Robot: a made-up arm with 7 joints. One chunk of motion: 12 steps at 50 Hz.
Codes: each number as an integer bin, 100 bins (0 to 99) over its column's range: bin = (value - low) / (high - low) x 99, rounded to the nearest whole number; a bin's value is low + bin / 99 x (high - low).
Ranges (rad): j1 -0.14..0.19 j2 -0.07..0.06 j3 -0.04..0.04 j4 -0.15..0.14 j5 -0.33..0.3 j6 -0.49..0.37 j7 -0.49..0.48
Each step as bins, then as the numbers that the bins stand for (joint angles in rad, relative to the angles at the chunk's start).
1 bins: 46 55 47 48 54 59 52
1 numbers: 0.0133 0.0022 -0.0020 -0.0094 0.0136 0.0225 0.0195
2 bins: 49 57 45 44 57 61 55
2 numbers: 0.0233 0.0048 -0.0036 -0.0211 0.0327 0.0399 0.0489
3 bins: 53 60 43 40 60 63 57
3 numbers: 0.0367 0.0088 -0.0053 -0.0328 0.0518 0.0573 0.0685
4 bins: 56 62 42 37 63 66 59
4 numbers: 0.0467 0.0114 -0.0061 -0.0416 0.0709 0.0833 0.0881
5 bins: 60 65 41 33 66 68 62
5 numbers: 0.0600 0.0154 -0.0069 -0.0533 0.0900 0.1007 0.1175
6 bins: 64 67 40 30 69 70 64
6 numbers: 0.0733 0.0180 -0.0077 -0.0621 0.1091 0.1181 0.1371
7 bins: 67 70 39 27 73 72 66
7 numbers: 0.0833 0.0219 -0.0085 -0.0709 0.1345 0.1355 0.1567
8 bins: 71 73 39 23 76 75 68
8 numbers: 0.0967 0.0259 -0.0085 -0.0826 0.1536 0.1615 0.1763
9 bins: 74 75 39 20 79 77 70
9 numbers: 0.1067 0.0285 -0.0085 -0.0914 0.1727 0.1789 0.1959
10 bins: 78 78 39 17 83 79 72
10 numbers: 0.1200 0.0324 -0.0085 -0.1002 0.1982 0.1963 0.2155
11 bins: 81 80 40 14 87 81 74
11 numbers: 0.1300 0.0351 -0.0077 -0.1090 0.2236 0.2136 0.2351
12 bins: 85 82 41 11 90 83 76
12 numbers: 0.1433 0.0377 -0.0069 -0.1178 0.2427 0.2310 0.2546
